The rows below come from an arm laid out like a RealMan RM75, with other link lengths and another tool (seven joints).
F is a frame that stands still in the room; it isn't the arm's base.
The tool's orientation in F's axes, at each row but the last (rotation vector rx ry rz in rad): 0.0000 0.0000 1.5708; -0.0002 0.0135 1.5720; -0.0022 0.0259 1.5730; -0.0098 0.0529 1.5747
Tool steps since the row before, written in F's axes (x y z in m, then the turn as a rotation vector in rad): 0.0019 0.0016 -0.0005 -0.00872 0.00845 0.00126; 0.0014 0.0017 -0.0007 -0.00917 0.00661 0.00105; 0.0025 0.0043 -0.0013 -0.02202 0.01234 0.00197; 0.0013 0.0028 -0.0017 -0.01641 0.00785 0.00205
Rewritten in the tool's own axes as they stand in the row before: 0.0016 -0.0019 -0.0005 0.00845 0.00872 0.00126; 0.0017 -0.0014 -0.0007 0.00661 0.00917 0.00103; 0.0043 -0.0025 -0.0012 0.01236 0.02202 0.00186; 0.0029 -0.0014 -0.0016 0.00784 0.01643 0.00191
